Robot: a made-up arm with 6 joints.
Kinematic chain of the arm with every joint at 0, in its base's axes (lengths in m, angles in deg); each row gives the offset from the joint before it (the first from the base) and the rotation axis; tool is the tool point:
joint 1: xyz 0 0 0.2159 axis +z
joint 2: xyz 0 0.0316 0 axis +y
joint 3: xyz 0 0 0.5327 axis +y
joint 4: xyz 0 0 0.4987 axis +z
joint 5: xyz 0 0 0 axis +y
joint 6: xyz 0 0 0.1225 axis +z
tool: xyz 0 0 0
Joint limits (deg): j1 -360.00..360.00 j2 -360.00..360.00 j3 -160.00..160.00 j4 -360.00..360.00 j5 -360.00..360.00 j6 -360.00..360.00
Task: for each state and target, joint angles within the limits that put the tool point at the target. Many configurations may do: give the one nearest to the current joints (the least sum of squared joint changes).
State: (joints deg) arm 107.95 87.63 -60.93 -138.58 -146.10 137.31
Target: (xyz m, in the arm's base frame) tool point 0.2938 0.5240 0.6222
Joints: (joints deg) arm 55.16 87.07 -81.94 -140.01 -160.23 137.31
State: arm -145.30 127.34 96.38 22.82 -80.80 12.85
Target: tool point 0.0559 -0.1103 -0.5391
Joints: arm -105.52 129.55 100.11 -25.18 -83.46 12.85
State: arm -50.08 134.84 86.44 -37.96 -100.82 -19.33
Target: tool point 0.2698 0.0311 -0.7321
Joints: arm -18.43 143.96 53.22 -43.19 -82.82 -19.33
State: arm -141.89 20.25 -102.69 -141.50 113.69 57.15
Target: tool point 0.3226 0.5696 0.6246
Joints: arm -124.30 -18.41 -72.83 -135.06 95.91 57.15
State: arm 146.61 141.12 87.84 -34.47 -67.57 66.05
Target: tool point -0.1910 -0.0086 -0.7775
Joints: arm 153.97 145.88 56.25 -34.65 -59.40 66.05
